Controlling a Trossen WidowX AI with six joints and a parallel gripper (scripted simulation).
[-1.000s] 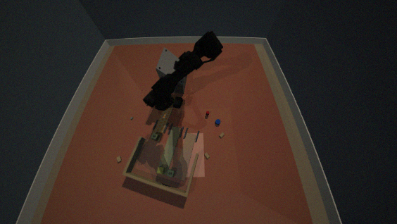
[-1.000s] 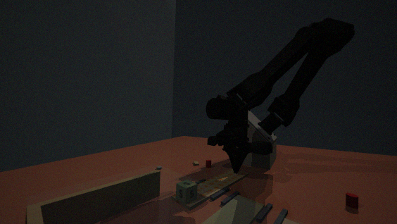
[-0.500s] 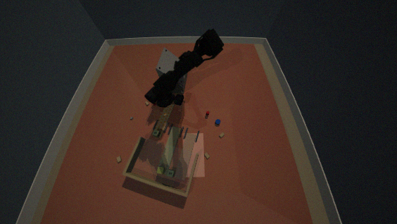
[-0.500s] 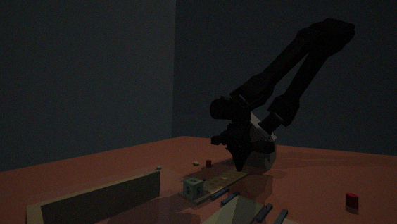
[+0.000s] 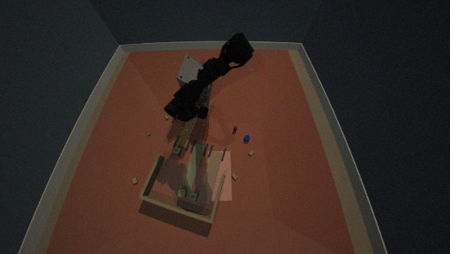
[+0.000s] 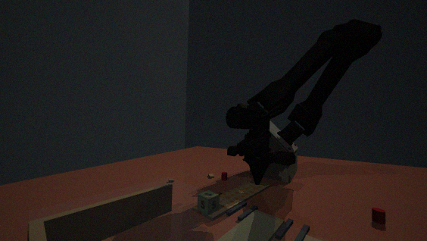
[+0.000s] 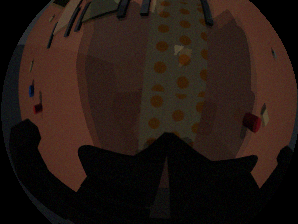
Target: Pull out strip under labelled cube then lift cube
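Right now my gripper tip is 90 mm short of the dotted strip and 20 mm to the left of it. Also, from my gripper tip: blue disc: 310 mm to the left, 100 mm ahead.
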